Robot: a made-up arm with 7 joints. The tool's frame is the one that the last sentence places.
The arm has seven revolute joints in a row. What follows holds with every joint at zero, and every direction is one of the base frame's. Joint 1 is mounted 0.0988 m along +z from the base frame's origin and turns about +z. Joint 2 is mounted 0.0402 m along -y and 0.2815 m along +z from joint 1 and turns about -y. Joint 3 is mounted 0.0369 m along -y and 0.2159 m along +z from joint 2 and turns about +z. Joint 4 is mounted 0.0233 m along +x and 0.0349 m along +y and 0.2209 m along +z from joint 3 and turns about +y. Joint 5 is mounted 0.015 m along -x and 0.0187 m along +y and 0.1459 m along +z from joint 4 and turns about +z. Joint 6 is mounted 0.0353 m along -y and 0.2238 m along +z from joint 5 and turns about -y. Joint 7 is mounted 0.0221 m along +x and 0.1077 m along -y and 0.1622 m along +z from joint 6 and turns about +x. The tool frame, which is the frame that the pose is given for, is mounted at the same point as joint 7; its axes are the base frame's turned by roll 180, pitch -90 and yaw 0 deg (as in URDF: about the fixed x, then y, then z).
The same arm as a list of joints. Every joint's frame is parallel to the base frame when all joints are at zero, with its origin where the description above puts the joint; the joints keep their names.
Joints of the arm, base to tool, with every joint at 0 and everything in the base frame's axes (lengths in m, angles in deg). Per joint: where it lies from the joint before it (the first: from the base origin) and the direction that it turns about. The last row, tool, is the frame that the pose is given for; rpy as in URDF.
joint 1: axis +z xyz 0 0 0.0988
joint 2: axis -y xyz 0 -0.0402 0.2815
joint 3: axis +z xyz 0 -0.0369 0.2159
joint 4: axis +y xyz 0.0233 0.0349 0.2209
joint 5: axis +z xyz -0.015 0.0187 0.1459
joint 6: axis -y xyz 0 -0.0353 0.2238
joint 7: axis +x xyz 0.0221 -0.1077 0.1622
tool: xyz 0 0 0 rpy 180 -90 0

